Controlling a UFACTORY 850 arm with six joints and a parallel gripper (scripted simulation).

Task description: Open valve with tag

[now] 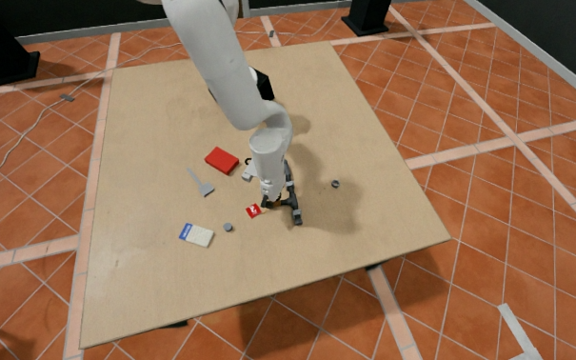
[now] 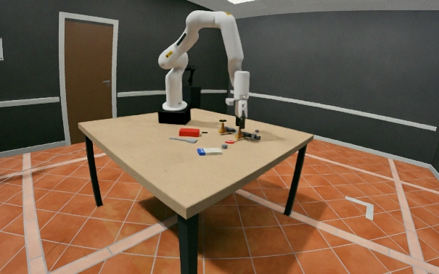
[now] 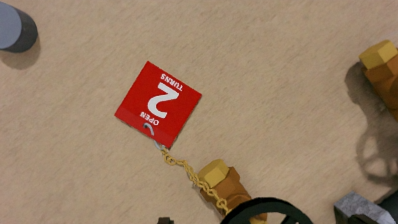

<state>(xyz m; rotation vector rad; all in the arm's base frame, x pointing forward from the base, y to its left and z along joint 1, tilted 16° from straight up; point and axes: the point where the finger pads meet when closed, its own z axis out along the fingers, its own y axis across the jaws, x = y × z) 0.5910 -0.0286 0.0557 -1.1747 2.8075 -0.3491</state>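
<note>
Right now my hand is 8 cm to the left of the red tag and 9 cm above it. Also, from my hand: blue card 1 cm ahead, 31 cm to the right, 8 cm below; red block 27 cm behind, 14 cm to the right, 8 cm below; grey scraper 20 cm behind, 25 cm to the right, 9 cm below.
</note>
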